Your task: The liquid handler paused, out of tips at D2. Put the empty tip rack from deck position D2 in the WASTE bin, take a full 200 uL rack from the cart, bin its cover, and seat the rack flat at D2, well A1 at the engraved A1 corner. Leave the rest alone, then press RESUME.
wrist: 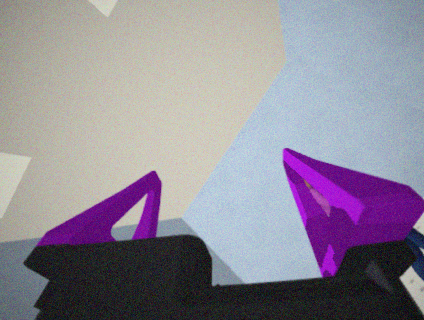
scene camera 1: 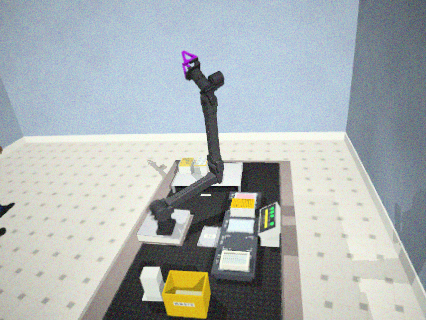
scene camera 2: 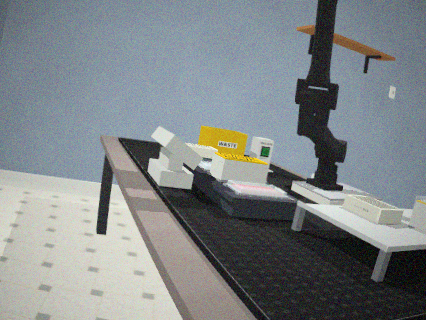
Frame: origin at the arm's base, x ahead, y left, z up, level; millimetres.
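Seen in the pictures: gripper, fingertip midpoint: (wrist: 217, 166) (scene camera 1: 183, 57); arm's base at its link origin: (scene camera 1: 166, 227) (scene camera 2: 324, 186).
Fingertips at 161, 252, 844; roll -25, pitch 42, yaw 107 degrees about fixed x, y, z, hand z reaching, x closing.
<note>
Offsets run from my fingertips to a thing's top centre, as dx, dy, dz. "spot": to the spot under its first point.
My gripper (scene camera 1: 185, 63) (wrist: 217, 166) is open and empty, raised high above the table. The yellow WASTE bin @[+46, -697, -739] (scene camera 1: 187, 304) (scene camera 2: 222, 140) stands at the table's near end in scene camera 1, with a pale object @[+46, -697, -843] (scene camera 1: 188, 292) inside. The dark deck (scene camera 1: 220, 272) (scene camera 2: 255, 210) holds a yellow-topped tip rack @[+256, -136, -766] (scene camera 1: 243, 205) (scene camera 2: 240, 168), a pale plate @[+247, -259, -812] (scene camera 1: 240, 225) and a pale, low rack @[+228, -507, -795] (scene camera 1: 235, 260); a bare position lies between these last two. The white cart @[+13, +261, -808] (scene camera 1: 231, 175) (scene camera 2: 345, 225) bears a yellow-topped rack @[-147, +332, -744] (scene camera 1: 186, 165) and an open ivory rack @[+65, +192, -783] (scene camera 2: 372, 209). Deck labels are unreadable.
A tilted panel with green buttons @[spot: +393, -276, -754] (scene camera 1: 269, 217) stands beside the deck. A white block @[-117, -645, -744] (scene camera 1: 151, 283) (scene camera 2: 261, 149) with a green patch stands beside the bin. A pale card @[+83, -291, -860] (scene camera 1: 208, 236) lies between the arm's base (scene camera 1: 180, 232) and the deck. An orange shelf (scene camera 2: 360, 47) is on the wall.
</note>
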